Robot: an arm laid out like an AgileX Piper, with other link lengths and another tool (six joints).
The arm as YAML. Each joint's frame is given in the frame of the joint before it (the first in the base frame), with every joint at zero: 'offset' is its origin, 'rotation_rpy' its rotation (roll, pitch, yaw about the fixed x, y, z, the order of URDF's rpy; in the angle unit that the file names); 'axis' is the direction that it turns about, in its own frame. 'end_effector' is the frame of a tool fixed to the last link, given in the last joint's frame.
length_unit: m
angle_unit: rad
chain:
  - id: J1
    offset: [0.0, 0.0, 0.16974]
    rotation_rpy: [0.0, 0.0, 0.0]
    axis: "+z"
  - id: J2
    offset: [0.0, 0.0, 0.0]
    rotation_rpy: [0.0, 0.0, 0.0]
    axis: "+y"
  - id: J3
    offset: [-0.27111, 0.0, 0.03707]
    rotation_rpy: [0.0, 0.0, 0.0]
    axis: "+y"
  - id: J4
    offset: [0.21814, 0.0, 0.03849]
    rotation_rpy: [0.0, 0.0, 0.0]
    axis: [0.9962, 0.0, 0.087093]
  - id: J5
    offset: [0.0, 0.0, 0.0]
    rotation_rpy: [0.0, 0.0, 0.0]
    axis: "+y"
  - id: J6
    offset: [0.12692, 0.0, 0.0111]
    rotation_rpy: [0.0, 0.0, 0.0]
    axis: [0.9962, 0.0, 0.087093]
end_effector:
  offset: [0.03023, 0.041, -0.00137]
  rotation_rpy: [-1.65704, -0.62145, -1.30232]
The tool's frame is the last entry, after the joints.
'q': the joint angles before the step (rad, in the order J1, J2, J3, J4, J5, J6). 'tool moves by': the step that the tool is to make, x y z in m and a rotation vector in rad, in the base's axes. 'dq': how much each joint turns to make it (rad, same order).
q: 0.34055 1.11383 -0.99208 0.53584 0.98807 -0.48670
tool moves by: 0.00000 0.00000 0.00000 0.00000 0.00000 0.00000
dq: 0.00000 0.00000 0.00000 0.00000 0.00000 0.00000
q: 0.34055 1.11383 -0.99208 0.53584 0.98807 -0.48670
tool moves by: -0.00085 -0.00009 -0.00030 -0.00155 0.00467 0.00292
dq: 0.00002 0.00002 -0.00002 -0.00001 0.00571 0.00002
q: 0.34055 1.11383 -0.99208 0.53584 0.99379 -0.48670
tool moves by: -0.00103 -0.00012 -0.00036 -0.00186 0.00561 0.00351
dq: -0.00001 -0.00002 0.00002 0.00001 0.00688 -0.00002
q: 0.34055 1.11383 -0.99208 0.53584 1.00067 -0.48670
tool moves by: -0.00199 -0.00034 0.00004 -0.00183 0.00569 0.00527
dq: 0.00001 -0.00291 0.00001 0.00000 0.01032 0.00000
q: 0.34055 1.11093 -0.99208 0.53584 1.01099 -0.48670
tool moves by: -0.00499 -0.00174 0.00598 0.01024 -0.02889 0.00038
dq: 0.00002 -0.03131 0.00000 -0.00002 0.00074 0.00003
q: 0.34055 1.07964 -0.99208 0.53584 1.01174 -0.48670
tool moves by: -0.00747 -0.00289 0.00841 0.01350 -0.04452 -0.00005
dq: 0.00002 -0.04646 -0.00002 -0.00216 -0.00001 0.00002
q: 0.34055 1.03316 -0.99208 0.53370 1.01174 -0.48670
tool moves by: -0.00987 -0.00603 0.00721 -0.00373 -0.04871 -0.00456
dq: 0.00000 -0.05778 -0.00002 -0.02576 0.00986 0.01081
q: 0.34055 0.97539 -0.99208 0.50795 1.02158 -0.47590
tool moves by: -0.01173 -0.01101 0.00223 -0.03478 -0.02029 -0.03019
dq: 0.00000 -0.06368 -0.00001 -0.07108 0.03885 0.05496
